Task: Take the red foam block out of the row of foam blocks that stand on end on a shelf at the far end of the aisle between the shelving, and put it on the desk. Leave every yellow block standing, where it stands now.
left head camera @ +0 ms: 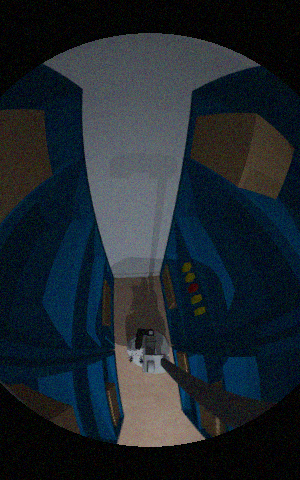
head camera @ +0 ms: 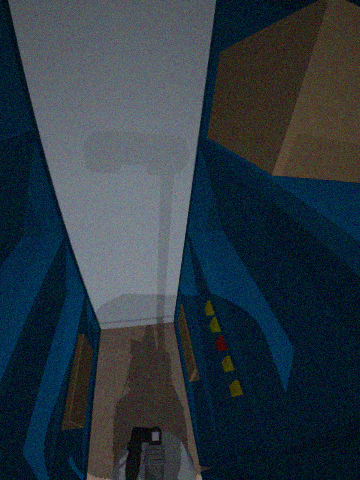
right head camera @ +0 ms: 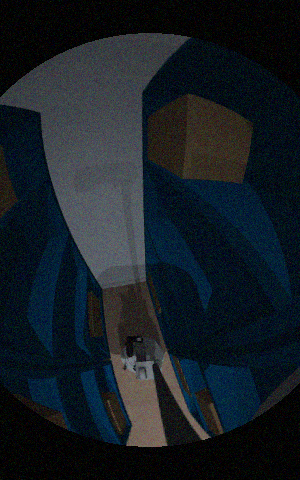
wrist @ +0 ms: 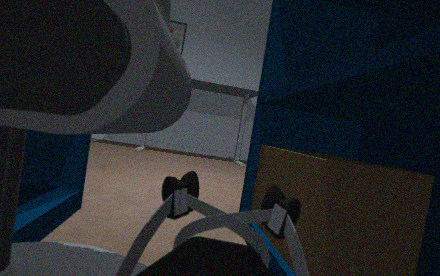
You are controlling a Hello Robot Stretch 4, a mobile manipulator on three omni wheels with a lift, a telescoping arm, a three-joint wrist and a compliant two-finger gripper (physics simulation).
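Places are measured from the robot's base along level axes (x ahead, y left, z up), in metres.
Pixels of known places: gripper, between the fingertips: (left head camera: 135, 362) (right head camera: 129, 370) (wrist: 231, 194).
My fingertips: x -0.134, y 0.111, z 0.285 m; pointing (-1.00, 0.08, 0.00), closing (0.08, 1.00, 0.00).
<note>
Ahead of a thing's pixels: the offset from my fingertips to its top centre. Level surfaces: height alone.
The red foam block {dy -0.448, dx +0.647, dz +0.311 m} (head camera: 221, 343) (left head camera: 193, 288) stands in a row on a dark blue shelf to the right of the aisle, near its far end. Two yellow blocks stand beyond it, one of them the neighbouring yellow block {dy -0.433, dx +0.751, dz +0.311 m} (head camera: 215, 324) (left head camera: 190, 277). Two stand on its nearer side, one of them the neighbouring yellow block {dy -0.462, dx +0.546, dz +0.311 m} (head camera: 228, 363) (left head camera: 196, 299). The blocks do not show in the right head view or the wrist view. My gripper (wrist: 231, 194) is open and empty, its fingertips apart, away from the row. A desk-like table {dz +0.612 m} (wrist: 225, 89) with pale legs shows in the wrist view.
Blue shelving lines both sides of the narrow aisle. A big cardboard box {dy -0.436, dx +0.837, dz +1.405 m} (head camera: 265, 95) (left head camera: 220, 147) (right head camera: 215, 137) is high on the right. A lower box {dy +0.473, dx +0.552, dz +0.034 m} (head camera: 80, 385) is at the left. A grey wall (head camera: 120, 210) closes the far end. Another box {dy +0.314, dx -0.554, dz +0.034 m} (wrist: 345, 215) is right behind my fingers.
</note>
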